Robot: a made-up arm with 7 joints. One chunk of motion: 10 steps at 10 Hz.
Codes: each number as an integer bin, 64 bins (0 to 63) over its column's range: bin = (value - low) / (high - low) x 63, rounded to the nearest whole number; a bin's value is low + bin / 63 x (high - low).
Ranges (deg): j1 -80.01..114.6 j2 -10..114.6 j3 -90.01..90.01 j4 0..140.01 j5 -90.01..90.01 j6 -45.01..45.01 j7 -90.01..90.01
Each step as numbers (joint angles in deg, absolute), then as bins.
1 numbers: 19.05 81.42 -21.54 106.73 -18.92 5.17 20.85
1 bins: 32 46 24 48 25 35 39
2 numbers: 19.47 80.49 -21.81 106.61 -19.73 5.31 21.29
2 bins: 32 46 24 48 25 35 39
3 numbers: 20.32 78.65 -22.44 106.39 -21.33 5.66 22.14
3 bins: 32 45 24 48 24 35 39
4 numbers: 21.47 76.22 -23.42 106.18 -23.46 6.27 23.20
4 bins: 33 44 23 48 23 36 40
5 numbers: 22.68 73.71 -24.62 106.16 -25.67 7.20 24.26
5 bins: 33 42 23 48 23 37 40
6 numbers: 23.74 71.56 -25.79 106.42 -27.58 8.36 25.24
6 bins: 34 41 22 48 22 37 40
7 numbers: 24.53 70.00 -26.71 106.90 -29.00 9.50 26.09
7 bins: 34 40 22 48 21 38 41
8 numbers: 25.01 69.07 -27.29 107.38 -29.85 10.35 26.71
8 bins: 34 40 22 48 21 39 41
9 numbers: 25.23 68.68 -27.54 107.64 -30.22 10.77 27.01
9 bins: 34 40 22 48 21 39 41
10 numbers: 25.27 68.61 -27.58 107.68 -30.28 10.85 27.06
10 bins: 34 40 22 48 21 39 41
